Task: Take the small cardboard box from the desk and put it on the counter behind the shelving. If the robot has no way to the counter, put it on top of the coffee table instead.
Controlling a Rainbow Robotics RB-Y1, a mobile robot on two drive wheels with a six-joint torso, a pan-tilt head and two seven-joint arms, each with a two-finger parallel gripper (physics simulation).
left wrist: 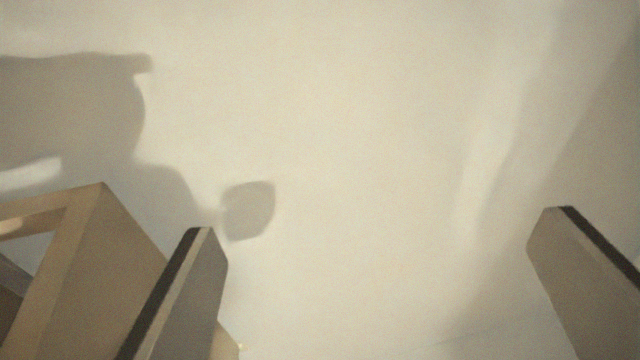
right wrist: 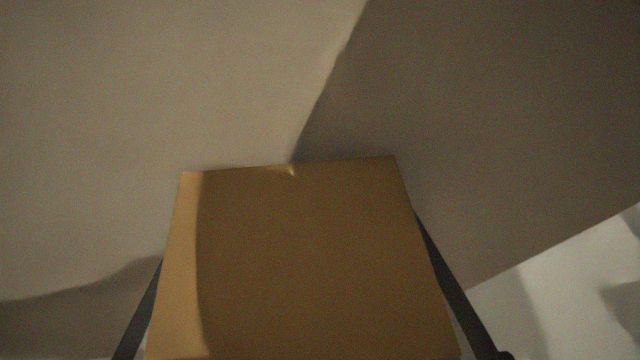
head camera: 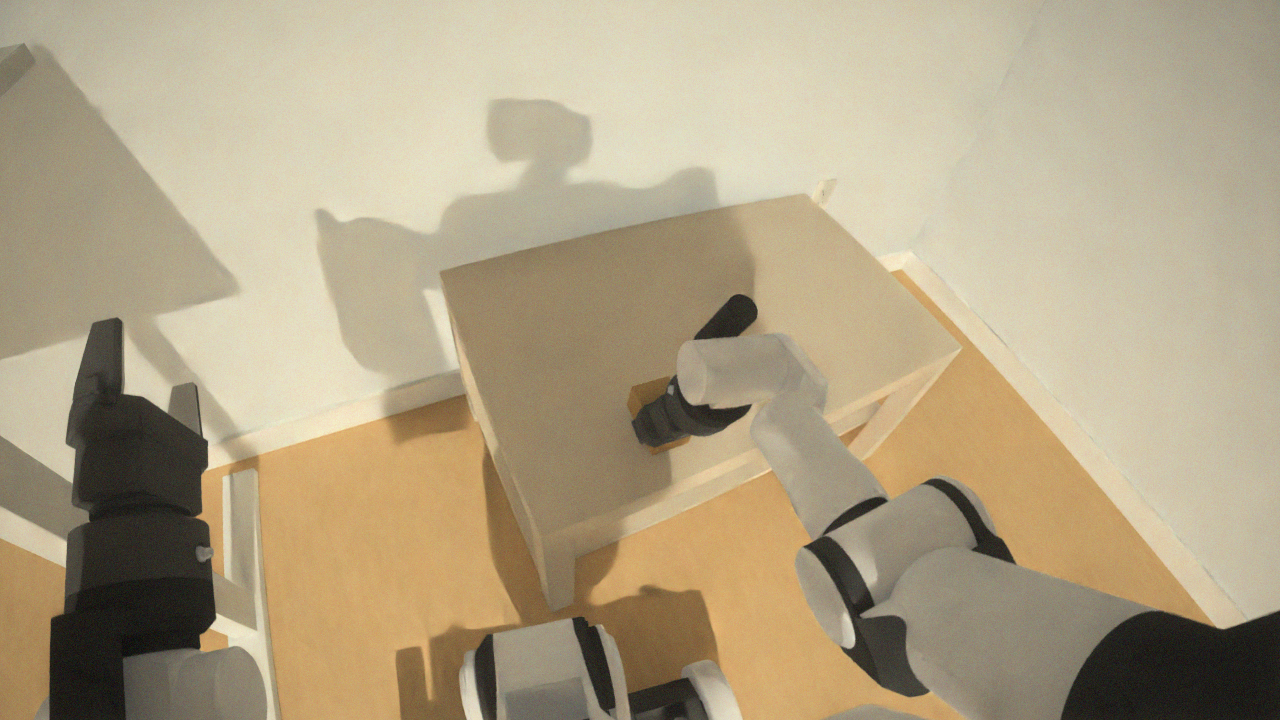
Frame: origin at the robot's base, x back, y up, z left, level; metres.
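Seen in the pictures: left gripper, fingertip midpoint: [left wrist: 373, 237] [head camera: 150, 357]; right gripper, fingertip midpoint: [right wrist: 298, 222] [head camera: 661, 430].
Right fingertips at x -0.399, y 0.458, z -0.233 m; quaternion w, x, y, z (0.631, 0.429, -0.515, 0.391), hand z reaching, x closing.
Observation:
A point is followed by its place in that frame.
The small cardboard box [head camera: 646, 394] {y 0.508, x -0.434, z -0.214 m} [right wrist: 310, 260] {y 0.483, x -0.367, z -0.236 m} is brown and sits between the fingers of my right gripper [head camera: 657, 419] {y 0.459, x -0.399, z -0.233 m} [right wrist: 298, 222] {y 0.459, x -0.399, z -0.233 m}, which is shut on it. The box is over the top of the low, pale coffee table [head camera: 554, 313] {y 0.450, x -0.667, z -0.123 m} [right wrist: 225, 90] {y 0.450, x -0.347, z -0.254 m}, toward its near side. Whether the box touches the top cannot be told. My right gripper's body and wrist cover part of the box in the head view. My left gripper [head camera: 147, 356] {y 0.816, x -0.335, z 0.268 m} [left wrist: 373, 237] {y 0.816, x -0.335, z 0.268 m} is open and empty, left of the table. The counter and the shelving cannot be made out for certain.
A wall [head camera: 268, 134] {y 0.754, x -0.833, z 0.298 m} runs behind the table, and another wall [head camera: 1145, 268] {y 0.573, x -0.506, z -1.634 m} stands to the right. A pale frame with a leg [head camera: 239, 514] stands at the lower left. A pale wooden frame [left wrist: 100, 240] {y 0.450, x -0.719, z 0.013 m} shows beside the left fingers. Wooden floor [head camera: 358, 537] {y 0.000, x -0.512, z 0.357 m} lies in front.

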